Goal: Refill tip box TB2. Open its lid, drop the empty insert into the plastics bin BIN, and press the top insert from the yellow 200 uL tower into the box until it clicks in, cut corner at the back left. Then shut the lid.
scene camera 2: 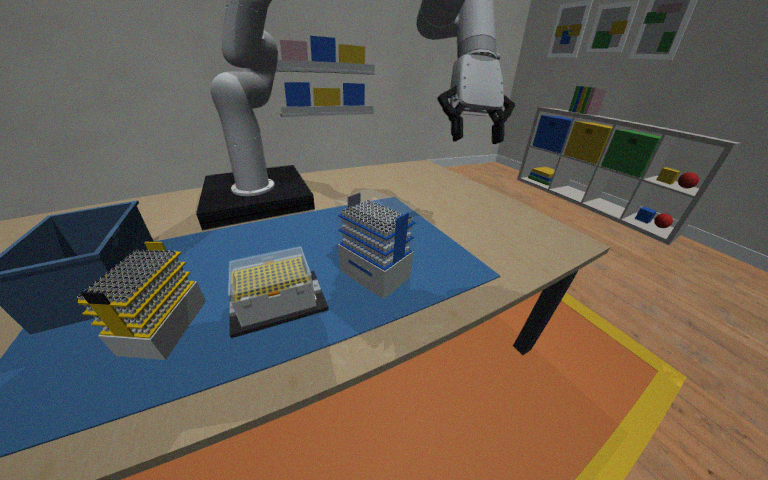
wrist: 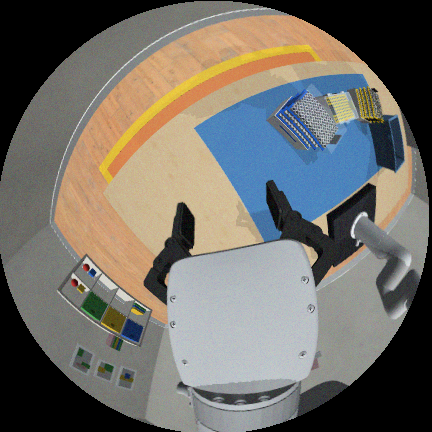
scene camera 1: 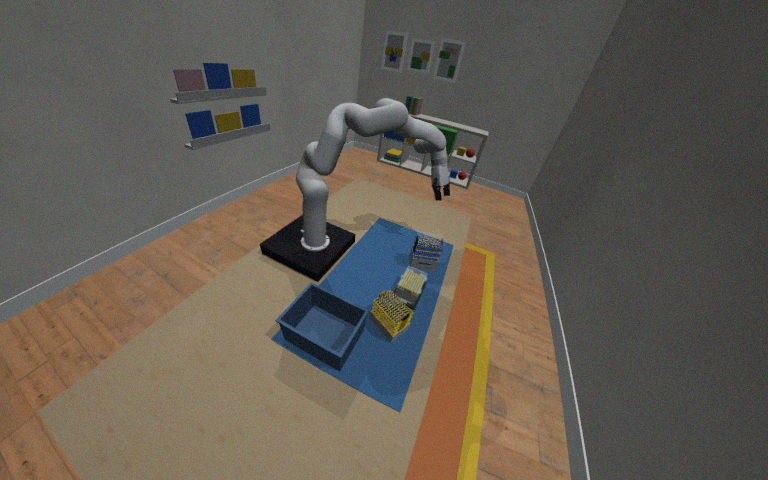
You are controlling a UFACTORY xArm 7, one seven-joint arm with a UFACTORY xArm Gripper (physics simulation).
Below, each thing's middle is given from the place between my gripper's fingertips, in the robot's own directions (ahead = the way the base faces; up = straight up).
Now: the blue bin [scene camera 2: 64, 254] 77 cm to the right of my hand, 18 cm below it and 2 cm behind it.
